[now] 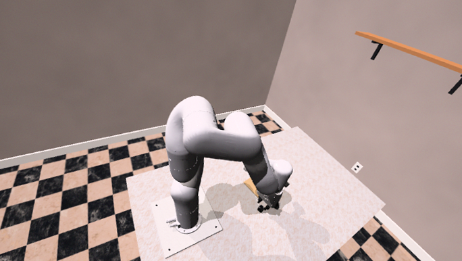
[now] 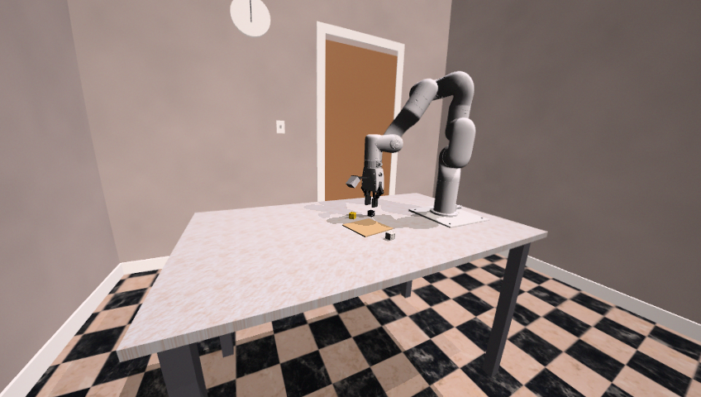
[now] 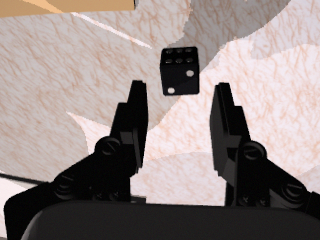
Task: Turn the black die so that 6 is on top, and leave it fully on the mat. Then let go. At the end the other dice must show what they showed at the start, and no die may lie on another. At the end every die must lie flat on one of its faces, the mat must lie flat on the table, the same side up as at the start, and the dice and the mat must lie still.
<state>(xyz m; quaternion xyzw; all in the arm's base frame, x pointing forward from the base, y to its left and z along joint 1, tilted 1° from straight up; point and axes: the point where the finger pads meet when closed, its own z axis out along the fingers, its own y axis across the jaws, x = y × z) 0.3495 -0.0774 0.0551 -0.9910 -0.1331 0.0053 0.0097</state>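
My hand is 50 mm above the black die. The rest, counted from my hand: white die: 250 mm to the left, 50 mm below, 50 mm ahead; tan mat: 120 mm to the left, 80 mm ahead, 60 mm below; yellow die: 90 mm ahead, 50 mm below.
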